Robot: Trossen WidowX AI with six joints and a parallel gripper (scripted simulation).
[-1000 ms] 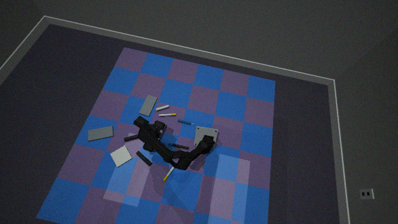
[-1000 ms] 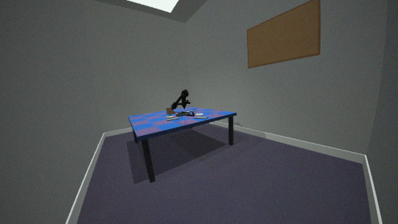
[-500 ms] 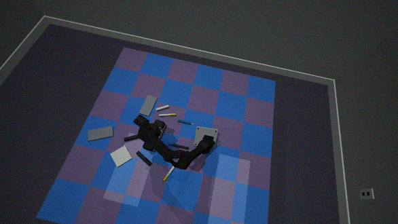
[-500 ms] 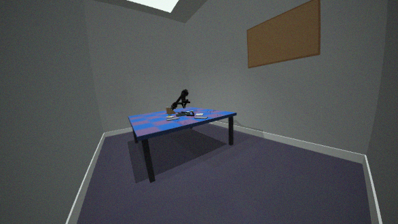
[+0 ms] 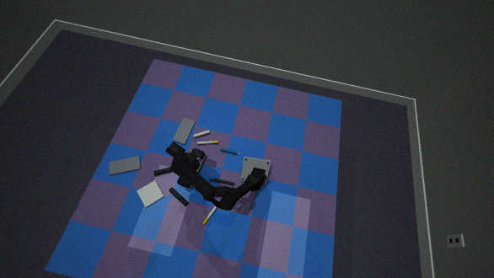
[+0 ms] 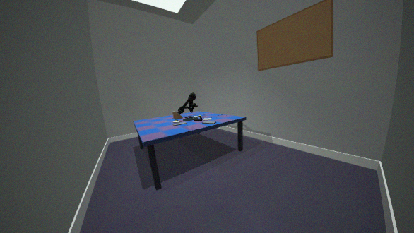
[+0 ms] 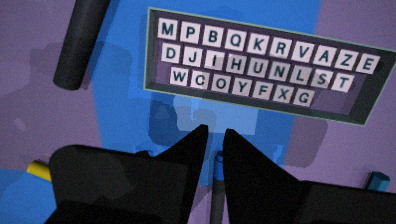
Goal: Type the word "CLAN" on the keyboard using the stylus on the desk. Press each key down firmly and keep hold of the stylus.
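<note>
The teal hexagonal stylus lies 170 mm behind my gripper tip, 190 mm to the right of it and 90 mm below it. Also, from my gripper tip: white square pad: 200 mm ahead, 130 mm to the left, 90 mm below; grey slab: 390 mm ahead, 10 mm to the left, 90 mm below.
</note>
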